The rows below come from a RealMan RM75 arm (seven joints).
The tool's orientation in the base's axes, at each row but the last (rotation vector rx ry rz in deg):
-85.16, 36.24, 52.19
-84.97, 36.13, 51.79
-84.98, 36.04, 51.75
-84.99, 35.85, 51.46
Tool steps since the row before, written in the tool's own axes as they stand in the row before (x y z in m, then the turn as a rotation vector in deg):
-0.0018, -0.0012, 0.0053, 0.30, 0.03, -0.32
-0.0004, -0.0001, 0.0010, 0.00, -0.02, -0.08
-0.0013, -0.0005, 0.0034, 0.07, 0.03, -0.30
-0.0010, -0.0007, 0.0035, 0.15, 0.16, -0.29
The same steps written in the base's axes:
-0.0009, 0.0052, 0.0023, 0.19, -0.28, -0.28
-0.0003, 0.0009, 0.0004, 0.03, -0.08, 0.01
-0.0009, 0.0033, 0.0015, 0.07, -0.29, -0.08
-0.0006, 0.0034, 0.0013, 0.00, -0.29, -0.22

